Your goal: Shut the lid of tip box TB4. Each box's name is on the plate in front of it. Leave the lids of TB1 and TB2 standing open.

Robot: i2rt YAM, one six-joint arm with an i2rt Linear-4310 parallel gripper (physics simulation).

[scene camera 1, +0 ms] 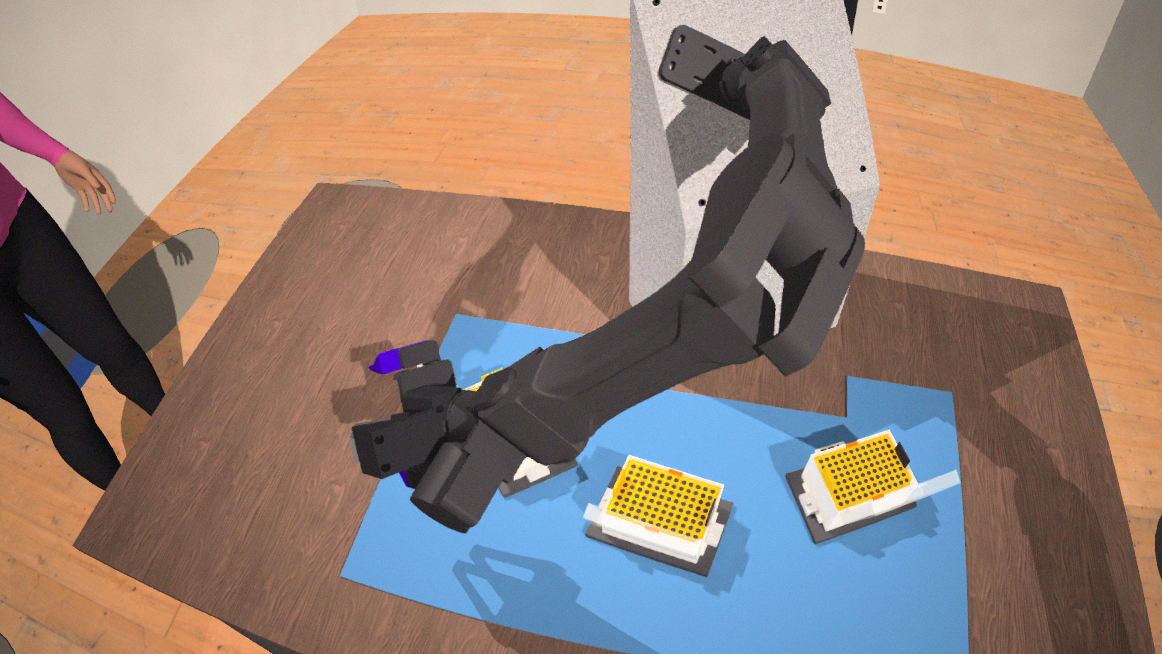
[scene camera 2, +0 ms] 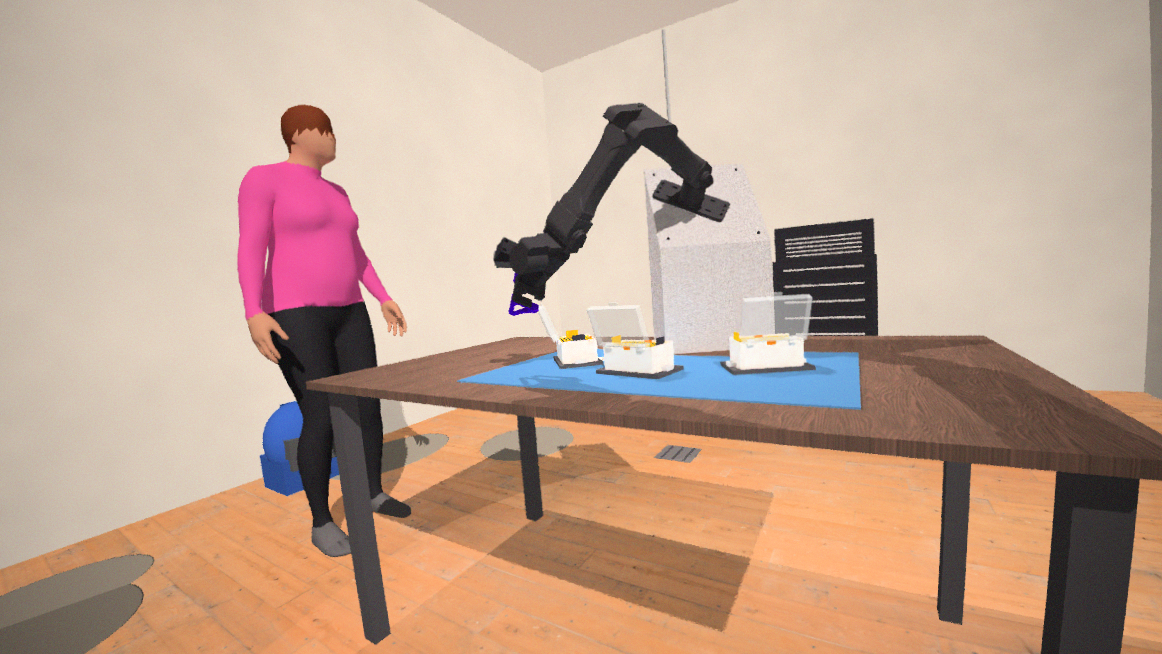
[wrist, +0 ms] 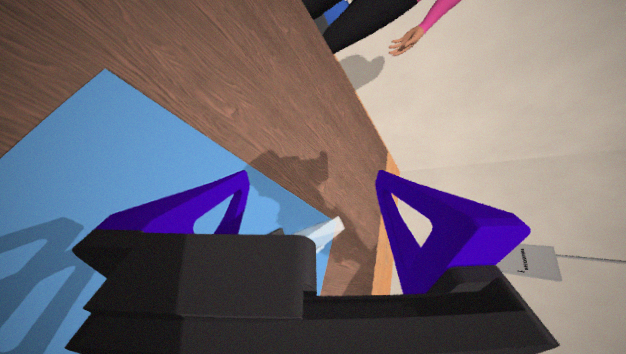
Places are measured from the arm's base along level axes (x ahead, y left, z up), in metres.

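Pixels of known places: gripper, fingertip midpoint: [scene camera 1: 382,409] [scene camera 2: 513,298] [wrist: 312,177]; arm's base at its link origin: [scene camera 1: 742,85] [scene camera 2: 690,201].
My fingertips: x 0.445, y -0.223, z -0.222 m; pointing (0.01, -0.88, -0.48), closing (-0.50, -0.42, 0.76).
For each thing: its top centre in the pictures, then the offset to it from my fingertips. Level surfaces: height alone.
- Tip box TB4 at its top centre: [scene camera 1: 518,405] [scene camera 2: 579,335] 0.136 m back, 0.079 m left, 0.106 m down
- middle box at its top centre: [scene camera 1: 668,489] [scene camera 2: 640,339] 0.114 m back, 0.295 m left, 0.106 m down
- right box at its top centre: [scene camera 1: 862,459] [scene camera 2: 762,334] 0.253 m back, 0.500 m left, 0.106 m down
- blue mat at its surface level: 0.172 m down
- brown table at its surface level: 0.175 m down
Tip box TB4 [scene camera 1: 530,469] [scene camera 2: 576,350] is the left white box with a yellow rack. The arm hides most of it and its name plate in scene camera 1. Its clear lid [scene camera 2: 548,324] [wrist: 327,232] stands open, leaning outward to the left. My gripper [scene camera 1: 390,422] [scene camera 2: 522,307] [wrist: 312,177] is open and empty, above the table beside the upper edge of that lid; contact cannot be told. The middle box [scene camera 1: 665,499] [scene camera 2: 638,356] and the right box [scene camera 1: 864,472] [scene camera 2: 766,352] are TB1 and TB2, names unreadable; their lids [scene camera 2: 615,321] [scene camera 2: 776,315] stand open.
The boxes stand on a blue mat [scene camera 1: 780,584] [scene camera 2: 829,381] [wrist: 125,135] on the brown table [scene camera 1: 268,324] [scene camera 2: 935,373] [wrist: 200,80]. My arm reaches over the mat from the pale pedestal [scene camera 1: 657,243] [scene camera 2: 707,292]. A person in pink [scene camera 2: 300,235] stands beyond the table's left side.
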